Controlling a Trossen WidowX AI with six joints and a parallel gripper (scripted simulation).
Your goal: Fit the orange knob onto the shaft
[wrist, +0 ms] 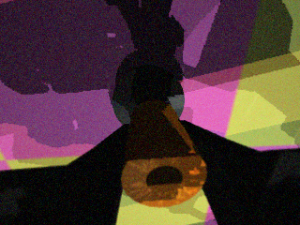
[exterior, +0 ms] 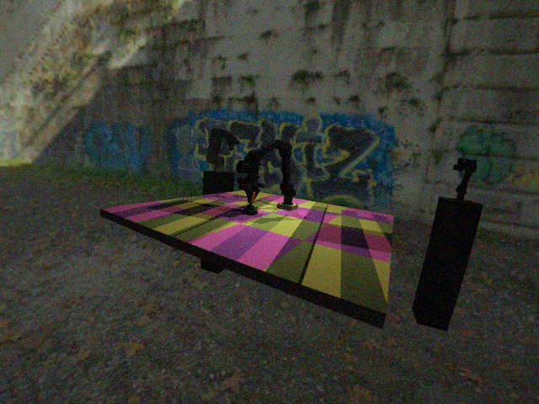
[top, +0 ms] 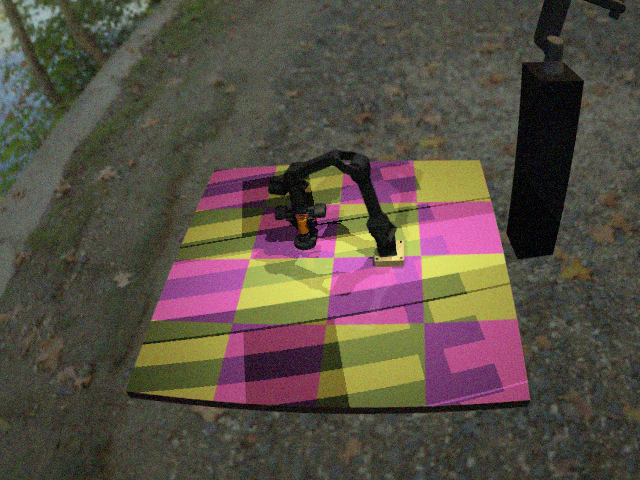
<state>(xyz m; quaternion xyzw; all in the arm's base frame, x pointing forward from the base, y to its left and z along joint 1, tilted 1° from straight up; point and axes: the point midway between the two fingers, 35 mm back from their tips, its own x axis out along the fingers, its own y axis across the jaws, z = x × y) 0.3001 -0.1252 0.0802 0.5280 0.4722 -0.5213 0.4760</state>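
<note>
Now: gripper tip 20 mm below the orange knob. Round my gripper tip: pedestal 40 mm below.
</note>
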